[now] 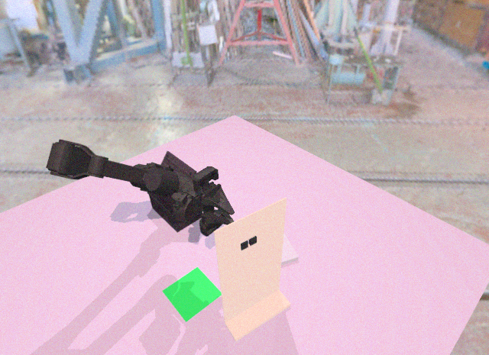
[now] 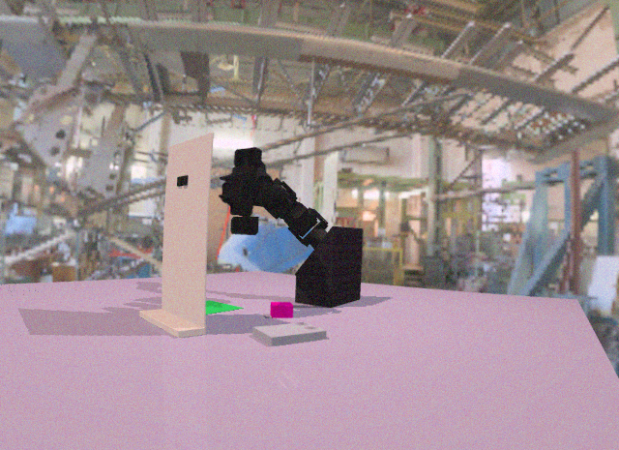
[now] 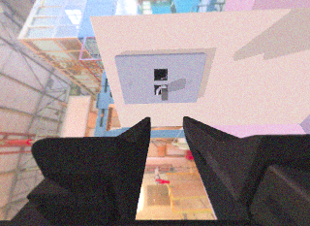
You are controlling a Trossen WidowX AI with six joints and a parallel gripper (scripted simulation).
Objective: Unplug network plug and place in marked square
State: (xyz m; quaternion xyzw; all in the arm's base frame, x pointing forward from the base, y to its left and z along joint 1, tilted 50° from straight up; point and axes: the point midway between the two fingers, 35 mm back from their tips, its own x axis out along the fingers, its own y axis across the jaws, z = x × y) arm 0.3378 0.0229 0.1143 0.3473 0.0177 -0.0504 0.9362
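My gripper tip is now 60 mm short of the pale grey plug and 20 mm to the left of it. Also, from my gripper tip: flat grey plate: 260 mm below, 180 mm to the left, 10 mm ahead; then upright panel: 110 mm below, 80 mm ahead, 30 mm to the right; then green marked square: 260 mm below, 100 mm to the right, 80 mm behind.
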